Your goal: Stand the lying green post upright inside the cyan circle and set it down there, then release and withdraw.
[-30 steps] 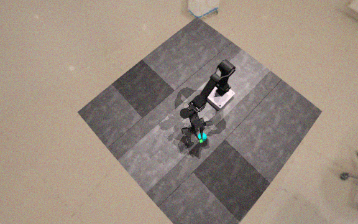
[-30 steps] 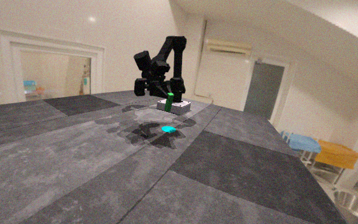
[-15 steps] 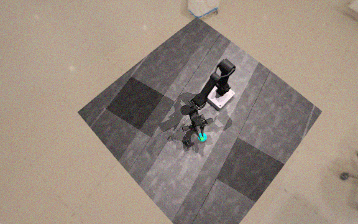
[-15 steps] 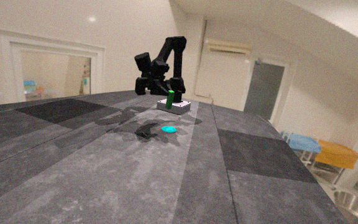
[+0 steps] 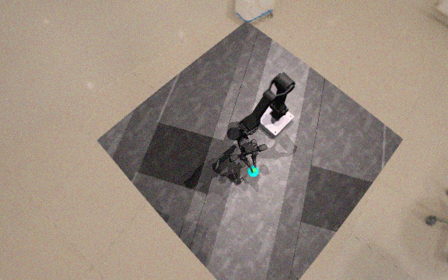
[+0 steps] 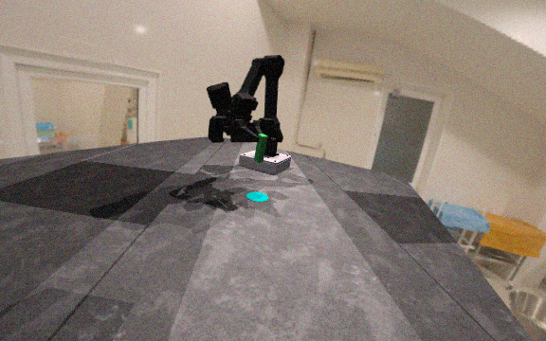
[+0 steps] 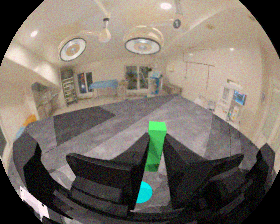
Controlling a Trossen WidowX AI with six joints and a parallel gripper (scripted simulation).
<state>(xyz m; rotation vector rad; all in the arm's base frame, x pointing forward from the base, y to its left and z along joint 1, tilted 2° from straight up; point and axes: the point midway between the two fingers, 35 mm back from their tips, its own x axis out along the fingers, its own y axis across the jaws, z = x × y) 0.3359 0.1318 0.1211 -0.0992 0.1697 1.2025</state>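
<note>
Now: the cyan circle 16 cm below my gripper tip, 3 cm behind it and 1 cm to the right of it. Also, from my gripper tip: green post: 2 cm below.
</note>
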